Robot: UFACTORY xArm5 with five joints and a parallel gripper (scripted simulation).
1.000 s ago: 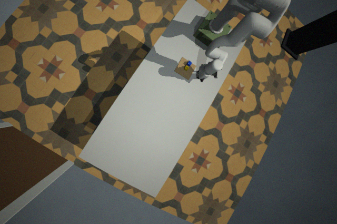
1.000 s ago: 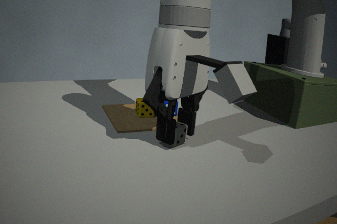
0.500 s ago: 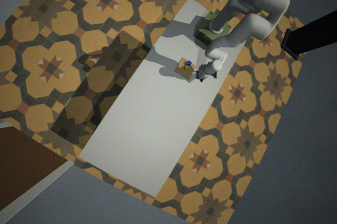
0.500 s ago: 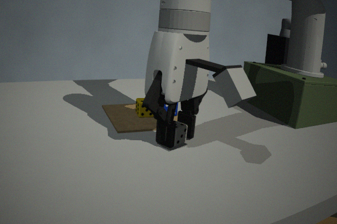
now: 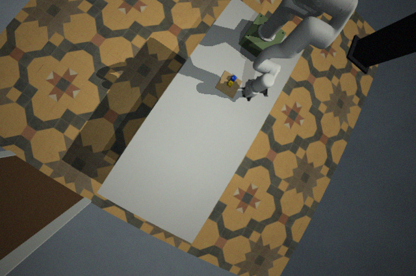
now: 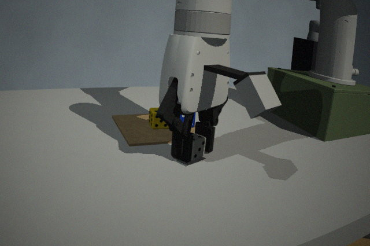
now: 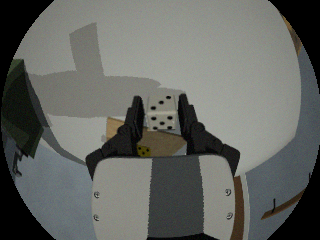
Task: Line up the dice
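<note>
My hand is 1 cm above the white die. Round my hand: blue die: 12 cm to the right, 4 cm behind; yellow die: 12 cm to the right, 1 cm ahead; tan mat: 12 cm to the right, 2 cm below, 1 cm ahead.
</note>
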